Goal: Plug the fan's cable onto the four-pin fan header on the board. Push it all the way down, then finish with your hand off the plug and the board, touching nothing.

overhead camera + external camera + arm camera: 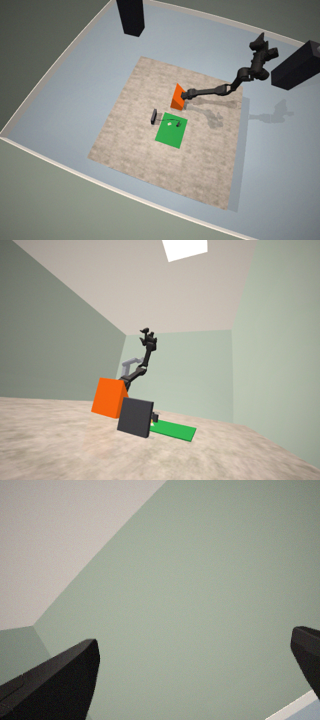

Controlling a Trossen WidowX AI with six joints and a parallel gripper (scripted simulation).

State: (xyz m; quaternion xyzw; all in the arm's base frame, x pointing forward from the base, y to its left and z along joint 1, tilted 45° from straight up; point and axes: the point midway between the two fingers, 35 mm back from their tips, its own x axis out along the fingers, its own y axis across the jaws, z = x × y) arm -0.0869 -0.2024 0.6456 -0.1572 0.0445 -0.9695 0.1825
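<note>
The dark plug is 40 cm ahead of my gripper tip, 27 cm to the right of it and 69 cm below it. Also, from my gripper tip: dark flat fan 42 cm ahead, 51 cm to the right, 66 cm below; green board 47 cm ahead, 32 cm to the right, 73 cm below; white four-pin fan header 42 cm ahead, 35 cm to the right, 72 cm below.
</note>
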